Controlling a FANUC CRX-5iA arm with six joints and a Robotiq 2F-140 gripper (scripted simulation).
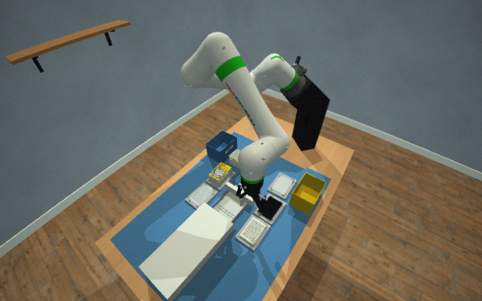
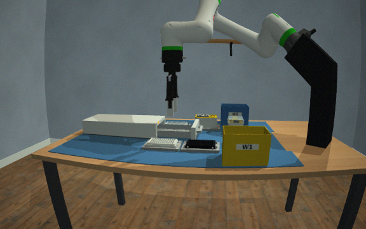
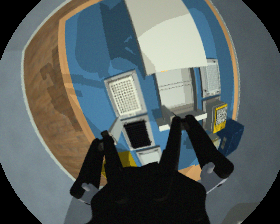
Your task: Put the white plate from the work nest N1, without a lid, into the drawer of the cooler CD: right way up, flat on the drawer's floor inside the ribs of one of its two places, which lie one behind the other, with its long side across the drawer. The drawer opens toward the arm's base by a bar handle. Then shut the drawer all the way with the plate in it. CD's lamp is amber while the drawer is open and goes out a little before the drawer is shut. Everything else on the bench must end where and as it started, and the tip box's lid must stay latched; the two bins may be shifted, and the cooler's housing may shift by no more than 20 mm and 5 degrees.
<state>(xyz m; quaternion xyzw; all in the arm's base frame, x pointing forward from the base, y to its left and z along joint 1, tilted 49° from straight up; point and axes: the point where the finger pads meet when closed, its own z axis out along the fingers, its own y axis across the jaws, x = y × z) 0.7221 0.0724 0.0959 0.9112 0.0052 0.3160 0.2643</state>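
My gripper is now 5 cm short of the grey nest N1, 4 cm to the right of it and 16 cm above it. Round my hand: yellow-topped tip box: 21 cm behind, 29 cm to the right, 11 cm below; yellow bin W1: 27 cm behind, 24 cm to the left, 13 cm below; drawer: 2 cm behind, 14 cm to the right, 14 cm below.
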